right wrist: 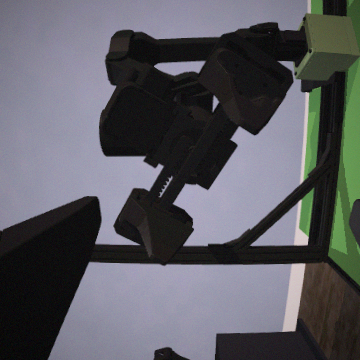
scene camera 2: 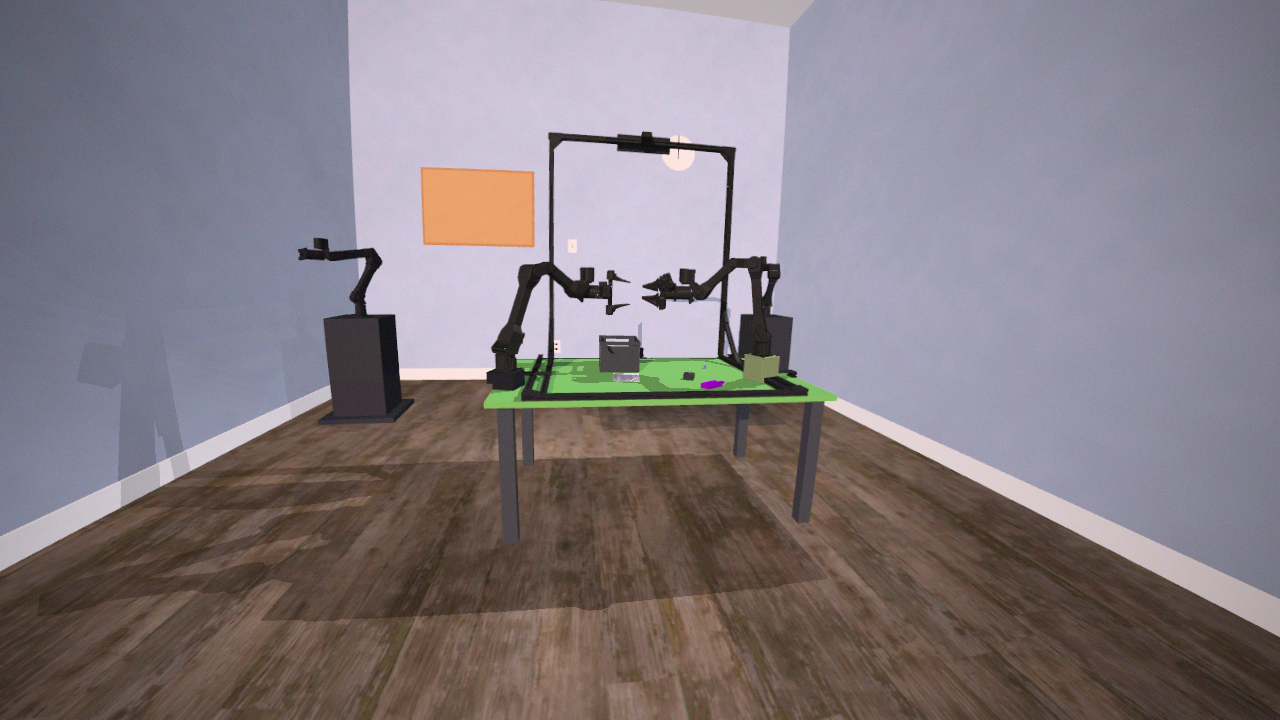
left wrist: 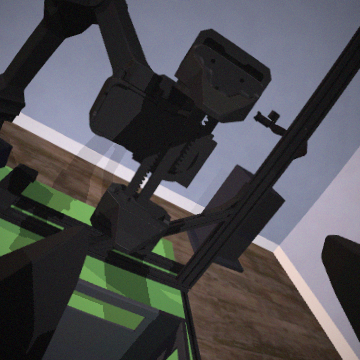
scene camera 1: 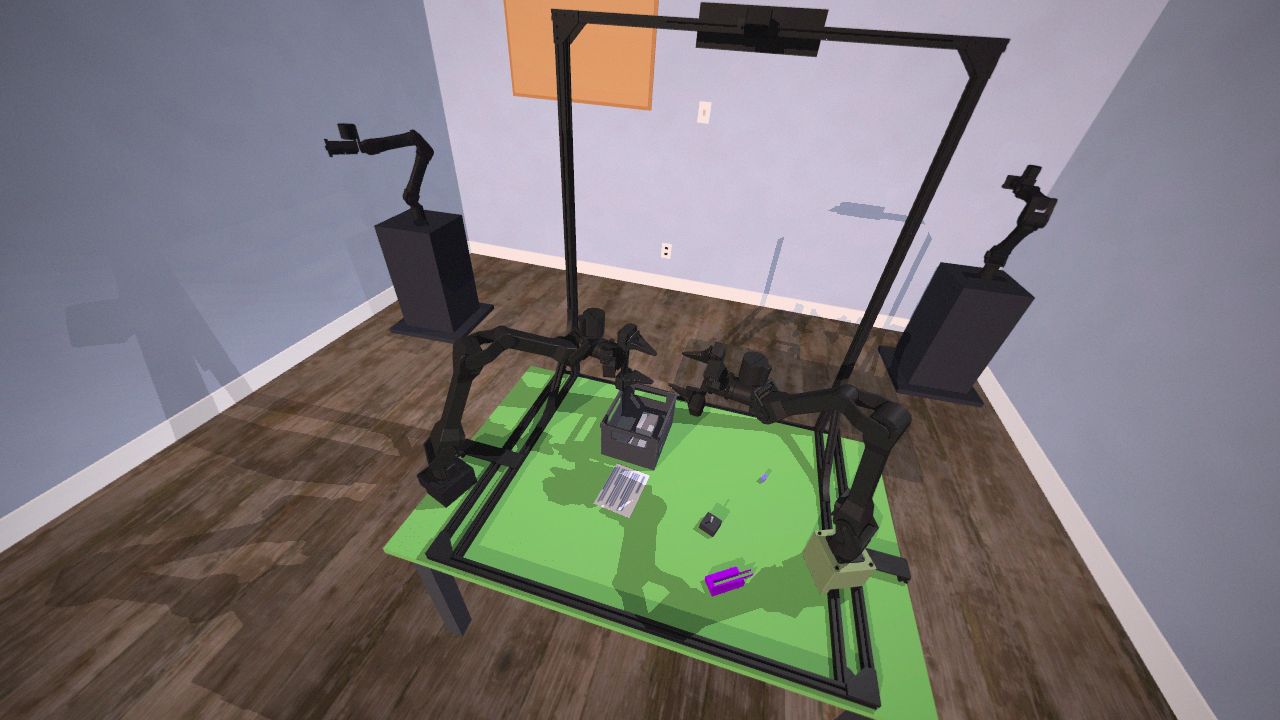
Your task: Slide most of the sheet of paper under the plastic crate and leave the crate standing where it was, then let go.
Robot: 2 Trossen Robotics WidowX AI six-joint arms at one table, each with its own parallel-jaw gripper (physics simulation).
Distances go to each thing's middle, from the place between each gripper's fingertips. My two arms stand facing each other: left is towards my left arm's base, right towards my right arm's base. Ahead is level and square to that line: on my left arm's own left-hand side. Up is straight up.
The dark plastic crate (scene camera 1: 615, 434) lies 5 cm behind my left hand, 9 cm to the right of it and 27 cm below it. From my left hand the other things lie so: white sheet of paper (scene camera 1: 621, 492) (15 cm ahead, 9 cm to the right, 34 cm below).
My right hand is 6 cm past the dark plastic crate, 4 cm to the left of it and 27 cm above it. The rest, counted from my right hand: white sheet of paper (14 cm ahead, 4 cm to the right, 33 cm below).
